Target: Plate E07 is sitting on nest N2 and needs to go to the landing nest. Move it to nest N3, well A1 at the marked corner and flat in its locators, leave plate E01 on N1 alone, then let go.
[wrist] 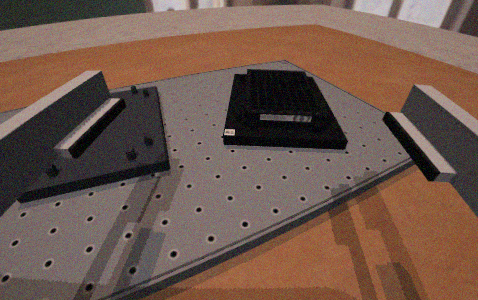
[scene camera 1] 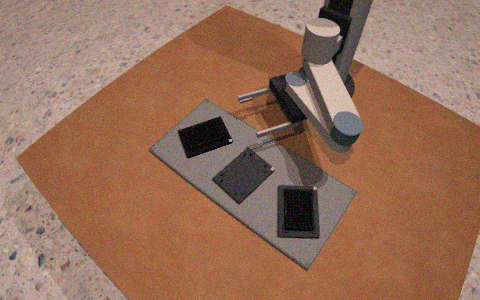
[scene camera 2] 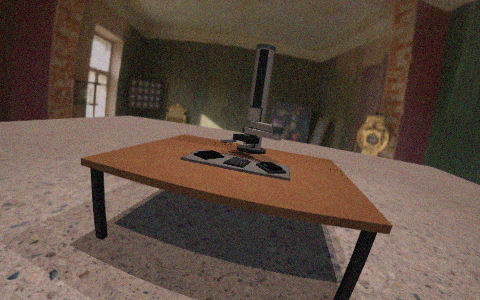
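Note:
Plate E07 (scene camera 1: 204, 135) (scene camera 2: 208, 154) (wrist: 282, 92) is black and sits on nest N2 (wrist: 285, 139), whose white corner mark faces the arm; its front label is blurred in the wrist view. Nest N3 (scene camera 1: 243, 175) (scene camera 2: 236, 162) (wrist: 145, 115) is a dark empty slab with small locator pegs and a white corner mark. Plate E01 (scene camera 1: 298, 209) (scene camera 2: 271, 167) sits on nest N1 at the other end. My gripper (scene camera 1: 252, 116) (wrist: 252, 92) is open and empty, short of plate E07 on the arm's side; in the wrist view its left finger overlaps nest N3.
The grey perforated board (scene camera 1: 175, 156) (wrist: 230, 220) carries all three nests and lies on the orange-brown table (scene camera 1: 125, 200) (scene camera 2: 175, 180). The arm column (scene camera 1: 354, 42) (scene camera 2: 263, 75) stands behind the board. Shadows of the fingers fall across the board and table.

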